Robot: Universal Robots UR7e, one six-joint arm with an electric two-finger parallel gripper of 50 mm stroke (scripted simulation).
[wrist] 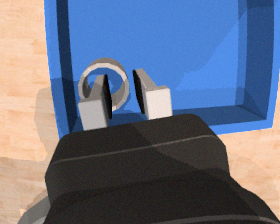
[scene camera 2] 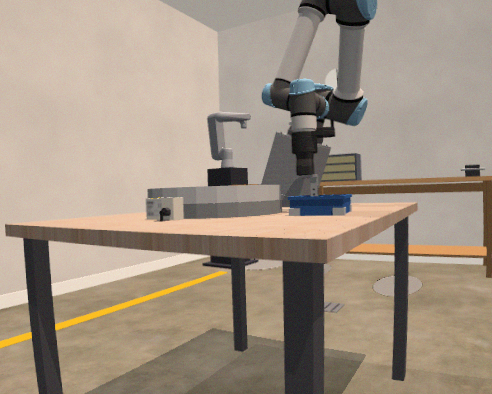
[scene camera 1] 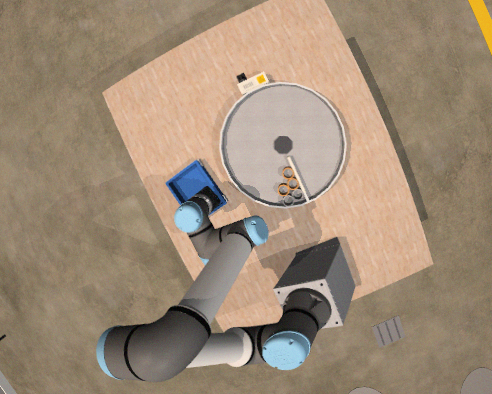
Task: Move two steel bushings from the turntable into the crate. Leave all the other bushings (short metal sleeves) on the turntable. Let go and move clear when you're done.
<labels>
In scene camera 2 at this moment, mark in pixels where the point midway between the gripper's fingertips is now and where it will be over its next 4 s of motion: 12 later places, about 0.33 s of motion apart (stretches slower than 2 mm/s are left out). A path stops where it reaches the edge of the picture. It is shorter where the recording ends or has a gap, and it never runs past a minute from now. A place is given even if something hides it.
The gripper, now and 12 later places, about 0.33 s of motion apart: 314,197; 314,196; 314,195; 314,188; 314,178; 313,166; 313,161; 313,160; 305,162; 301,162; 292,164; 286,165; 280,166
</labels>
